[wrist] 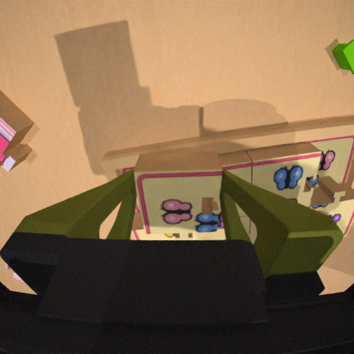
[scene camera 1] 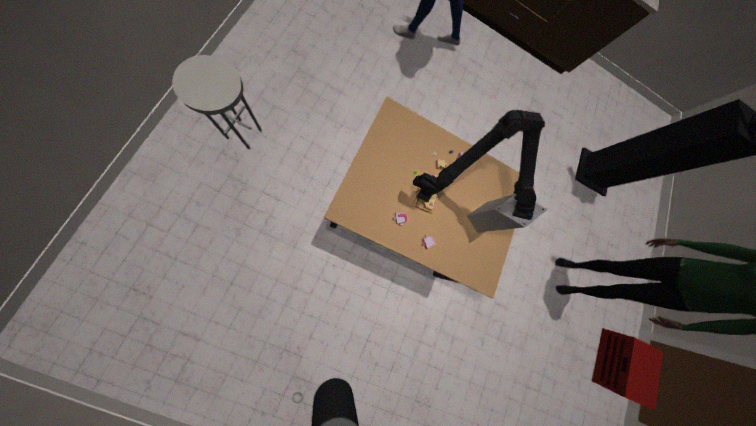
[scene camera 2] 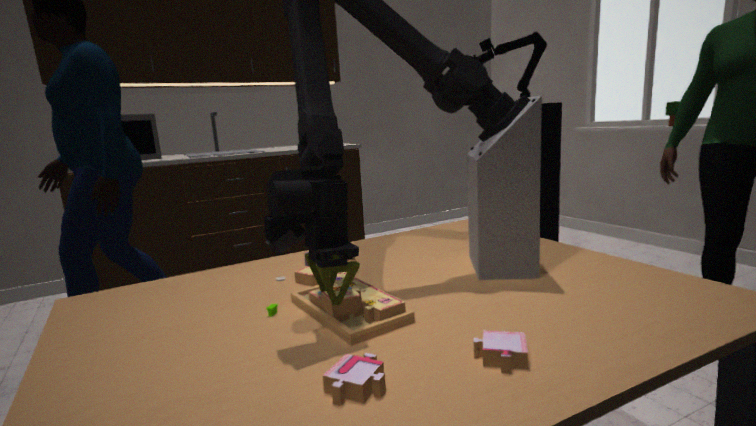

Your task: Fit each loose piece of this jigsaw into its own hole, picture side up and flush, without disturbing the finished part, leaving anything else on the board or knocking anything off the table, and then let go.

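My gripper (scene camera 2: 336, 299) (wrist: 177, 177) is shut on a cream corner piece (scene camera 2: 350, 307) (wrist: 172, 192) with pink and blue butterflies and a pink border. The piece is picture side up over the board (scene camera 2: 383, 327) (wrist: 270, 131), overlapping the board's inside corner area in the wrist view. I cannot tell if its underside touches. Set cream pieces (scene camera 2: 385, 301) (wrist: 287, 162) stand beside it. A white piece with red (scene camera 1: 401, 218) (scene camera 2: 359, 371) and a pale pink piece (scene camera 1: 429, 241) (scene camera 2: 505, 343) lie loose on the table. A cream piece (scene camera 1: 441, 164) (scene camera 2: 304, 275) lies behind the board.
A small green object (scene camera 1: 415, 172) (scene camera 2: 271, 309) (wrist: 346, 56) lies beside the board. A small white object (scene camera 1: 434, 153) (scene camera 2: 280, 278), a dark one (scene camera 1: 451, 151) and a pinkish one (scene camera 1: 460, 154) lie farther back. The arm's grey pedestal (scene camera 2: 505, 211) stands behind. Two people stand near the table.
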